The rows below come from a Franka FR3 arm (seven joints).
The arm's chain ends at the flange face. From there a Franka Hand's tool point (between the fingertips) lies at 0.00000 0.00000 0.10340 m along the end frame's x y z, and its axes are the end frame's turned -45 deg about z.
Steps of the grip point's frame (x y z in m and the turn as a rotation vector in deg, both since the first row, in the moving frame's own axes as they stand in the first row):
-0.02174, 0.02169, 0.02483, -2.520, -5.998, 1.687
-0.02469, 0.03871, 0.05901, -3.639, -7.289, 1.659
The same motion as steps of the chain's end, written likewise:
0.00455, 0.01993, 0.02550, -6.023, -2.459, 1.687
0.01476, 0.03100, 0.06005, -7.727, -2.581, 1.659

